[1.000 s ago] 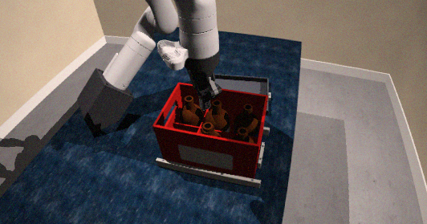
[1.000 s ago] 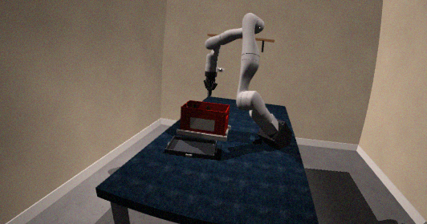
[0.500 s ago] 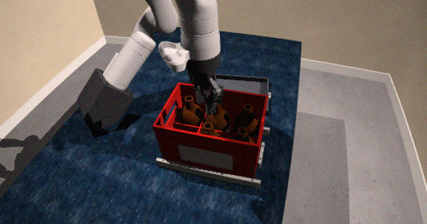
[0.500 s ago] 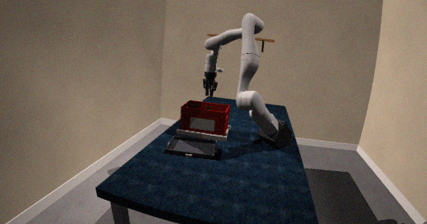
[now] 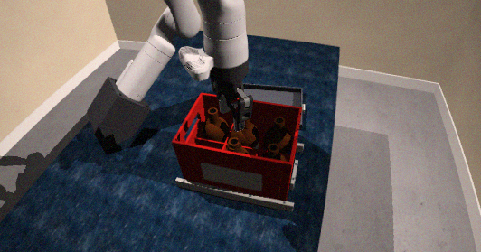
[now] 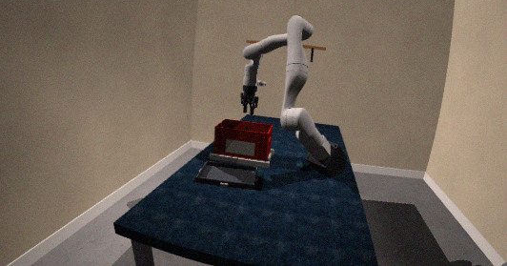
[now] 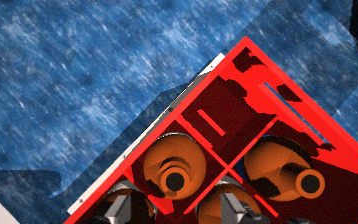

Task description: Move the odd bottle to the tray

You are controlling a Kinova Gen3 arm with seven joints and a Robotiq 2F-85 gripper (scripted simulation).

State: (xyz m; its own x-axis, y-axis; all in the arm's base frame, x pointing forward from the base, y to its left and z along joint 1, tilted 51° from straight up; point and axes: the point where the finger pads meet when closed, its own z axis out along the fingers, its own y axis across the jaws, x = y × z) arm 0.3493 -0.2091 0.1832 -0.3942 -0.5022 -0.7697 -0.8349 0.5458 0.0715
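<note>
The crate lies 160 mm below my hand, 40 mm to the left of it and 10 mm behind it. From my hand the other things lie so: grey tray (300 mm to the left, 230 mm below, 100 mm behind).
</note>
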